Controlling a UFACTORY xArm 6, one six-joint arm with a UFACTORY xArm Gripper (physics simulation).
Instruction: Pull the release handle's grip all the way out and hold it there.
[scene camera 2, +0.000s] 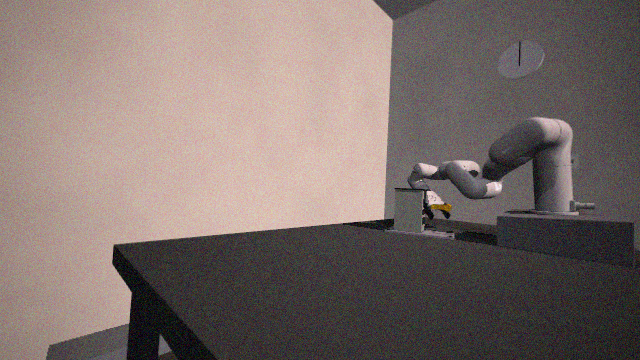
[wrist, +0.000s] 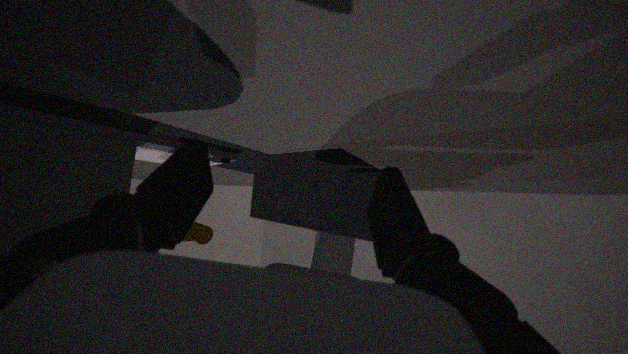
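The yellow bar (scene camera 2: 441, 207) (wrist: 201, 233), which looks like the release handle's grip, sticks out to the right of a pale upright housing (scene camera 2: 410, 210) in the scene view. In the wrist view its rounded end shows low beside the left finger, which hides the rest. My gripper (scene camera 2: 438, 215) (wrist: 293, 177) is open and tilted down close to the housing, with the yellow bar overlapping its fingers in the scene view. A dark grey block (wrist: 315, 200) shows between the fingers in the wrist view; I cannot tell what part it is. Whether a finger touches the bar cannot be told.
The housing stands on a thin base plate (scene camera 2: 440, 234) at the far side of the dark table (scene camera 2: 300, 280). My arm reaches over from its grey pedestal (scene camera 2: 565, 237) on the right. A pale wall rises behind the table, and a round clock (scene camera 2: 530, 59) hangs at the upper right.
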